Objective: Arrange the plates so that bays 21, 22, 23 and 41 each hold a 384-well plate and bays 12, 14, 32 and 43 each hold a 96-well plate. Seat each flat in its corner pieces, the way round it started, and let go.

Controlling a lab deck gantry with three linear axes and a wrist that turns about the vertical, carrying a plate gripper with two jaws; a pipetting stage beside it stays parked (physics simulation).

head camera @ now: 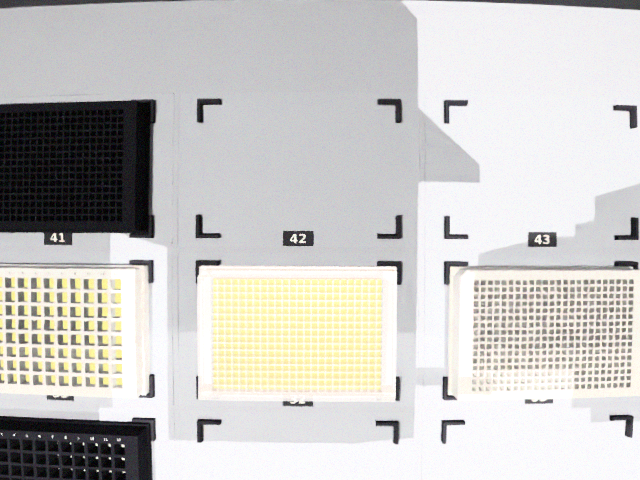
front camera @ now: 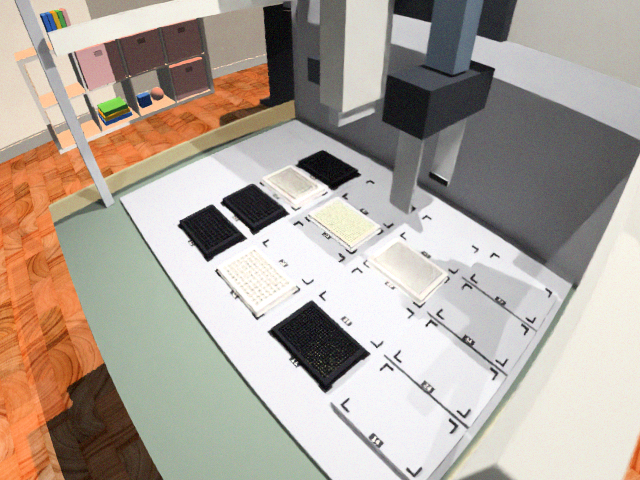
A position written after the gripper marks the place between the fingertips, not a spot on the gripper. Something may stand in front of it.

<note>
In view: the gripper (front camera: pixel 420 193), a grey wall (front camera: pixel 544 162), a bay 22 (front camera: pixel 309 256) and a bay 42 (head camera: pixel 336 163).
</note>
